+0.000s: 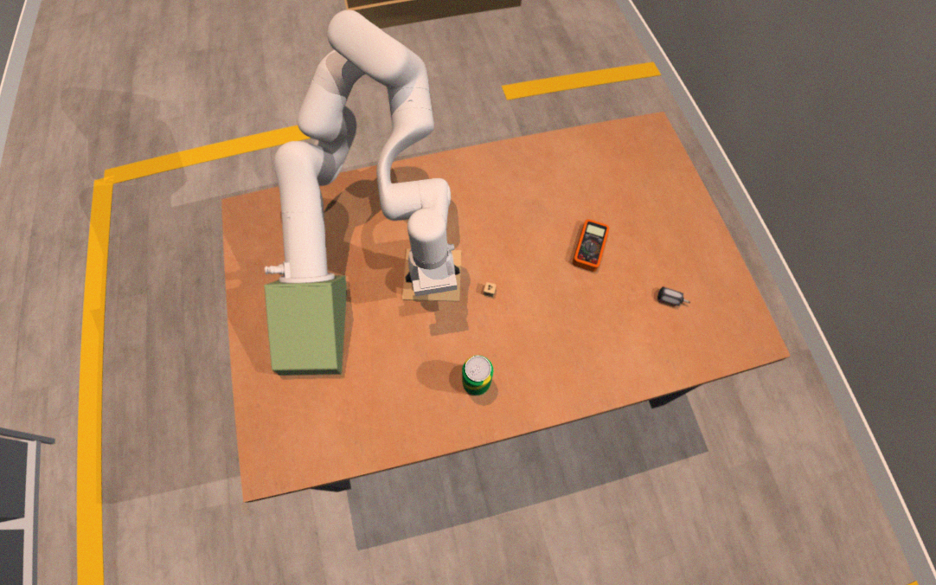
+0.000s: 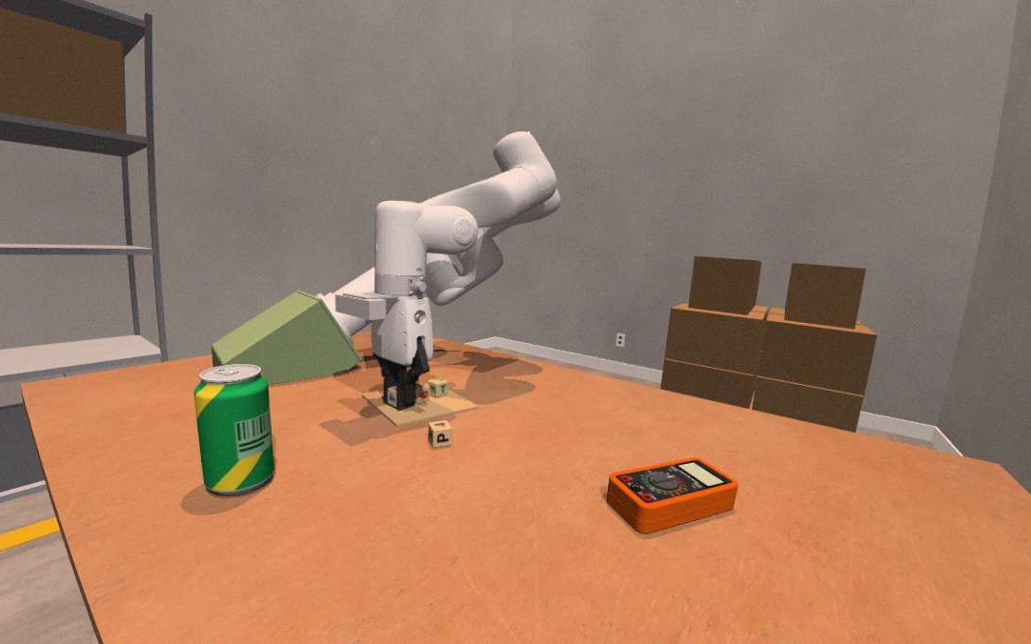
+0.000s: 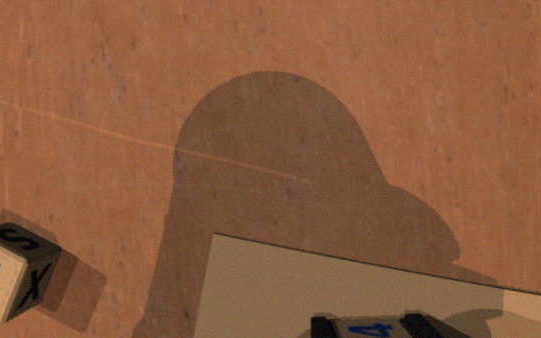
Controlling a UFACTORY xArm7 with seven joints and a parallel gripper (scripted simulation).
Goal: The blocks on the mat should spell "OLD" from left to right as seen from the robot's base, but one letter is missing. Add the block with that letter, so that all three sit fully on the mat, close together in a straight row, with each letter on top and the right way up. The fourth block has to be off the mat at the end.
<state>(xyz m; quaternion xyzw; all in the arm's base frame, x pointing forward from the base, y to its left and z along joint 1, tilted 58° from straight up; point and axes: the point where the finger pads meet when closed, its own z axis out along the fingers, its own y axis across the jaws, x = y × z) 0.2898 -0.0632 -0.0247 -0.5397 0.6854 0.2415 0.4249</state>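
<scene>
Right now the tan mat is 40 mm to the left of my hand and 30 mm below it. Also, from my hand: can (250 mm to the right, 40 mm ahead, 30 mm above); then block marked p (130 mm ahead, 40 mm to the right, 20 mm below); then small dark object (570 mm ahead, 170 mm to the right, 10 mm below).
</scene>
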